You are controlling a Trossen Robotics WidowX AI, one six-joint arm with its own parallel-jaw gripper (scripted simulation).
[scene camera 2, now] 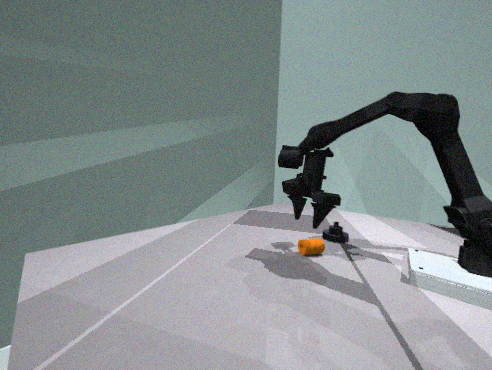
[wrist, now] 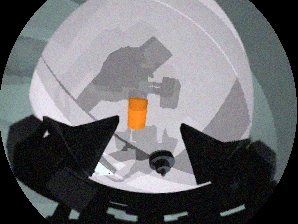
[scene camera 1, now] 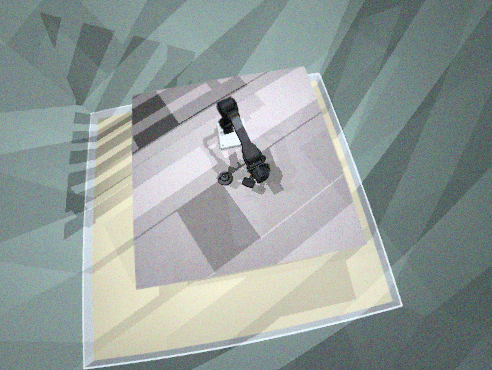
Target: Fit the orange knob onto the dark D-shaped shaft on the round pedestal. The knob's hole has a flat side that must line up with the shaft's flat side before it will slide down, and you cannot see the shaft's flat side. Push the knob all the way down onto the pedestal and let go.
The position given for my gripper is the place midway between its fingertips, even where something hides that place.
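Note:
Open and empty, my gripper (scene camera 2: 305, 223). Visible from the wrist too, the gripper (wrist: 150, 122).

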